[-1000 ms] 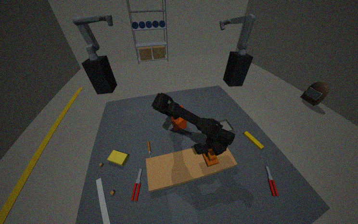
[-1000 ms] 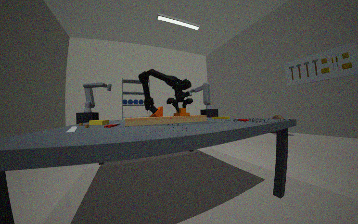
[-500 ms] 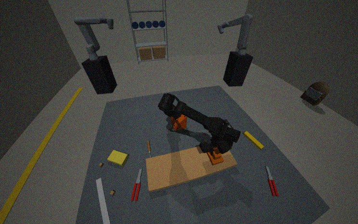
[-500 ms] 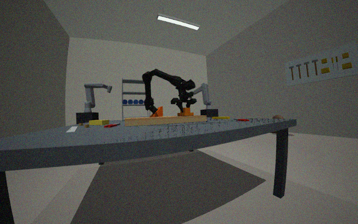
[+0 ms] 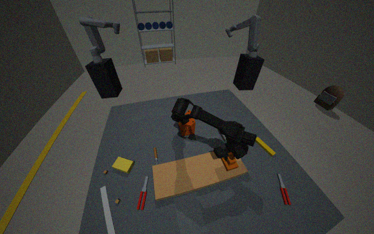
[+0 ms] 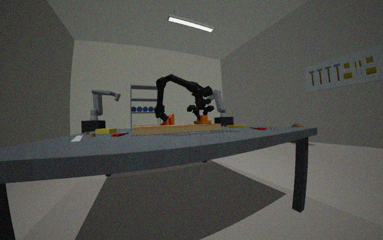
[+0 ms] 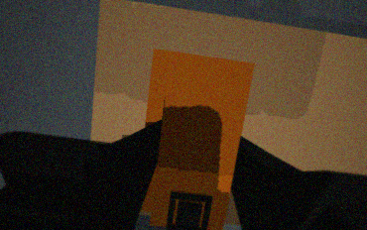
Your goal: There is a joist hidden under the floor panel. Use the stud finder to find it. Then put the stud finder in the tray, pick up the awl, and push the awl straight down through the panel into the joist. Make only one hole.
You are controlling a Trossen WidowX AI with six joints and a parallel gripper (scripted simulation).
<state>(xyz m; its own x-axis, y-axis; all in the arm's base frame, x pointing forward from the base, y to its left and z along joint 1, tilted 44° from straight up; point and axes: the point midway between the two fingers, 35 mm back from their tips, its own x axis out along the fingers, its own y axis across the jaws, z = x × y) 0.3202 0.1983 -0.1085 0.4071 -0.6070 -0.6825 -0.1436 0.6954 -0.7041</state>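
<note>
The indicator window lies 4 cm behind my gripper tip, 3 cm above it and 1 cm to the right of it. The rest, counted from my gripper tip: orange stud finder: 2 cm behind, 2 cm above; then yellow bar: 32 cm to the left, 8 cm behind, 6 cm below; then grey tray: 23 cm behind, 12 cm to the left, 5 cm below.
</note>
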